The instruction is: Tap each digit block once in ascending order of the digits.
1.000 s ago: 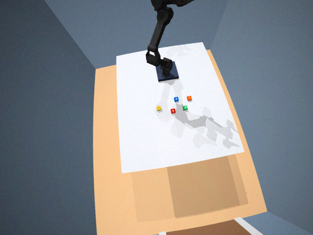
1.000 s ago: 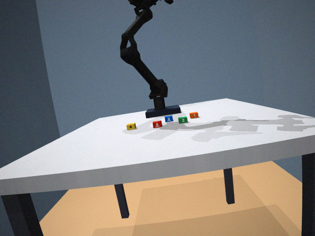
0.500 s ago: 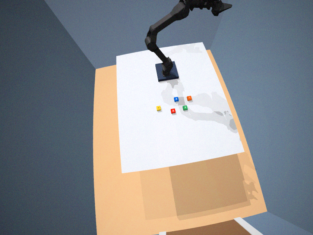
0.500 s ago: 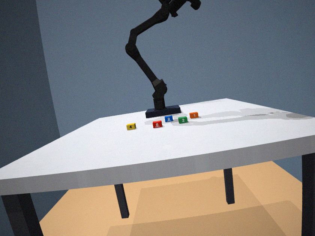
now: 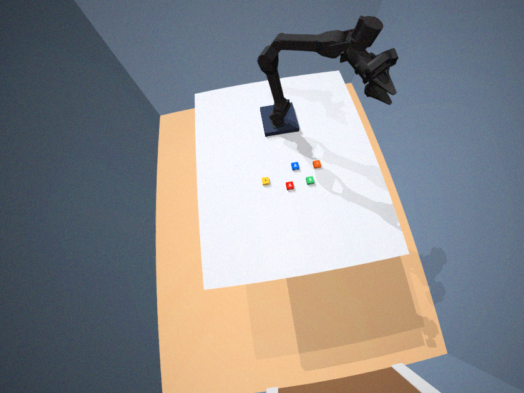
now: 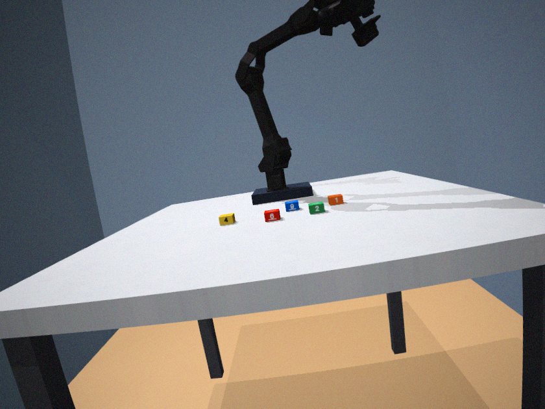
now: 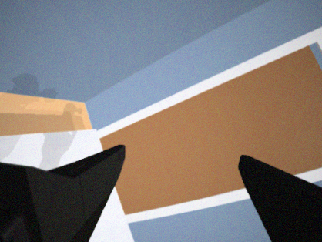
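My gripper tip is 44 cm above the orange block 1, 14 cm to the left of it and 6 cm past it. Also, from my gripper tip: red block 6: 44 cm below, 30 cm to the right, 1 cm ahead; green block 2: 44 cm below, 20 cm to the right, 1 cm ahead; blue block 9: 44 cm below, 24 cm to the right, 8 cm behind.
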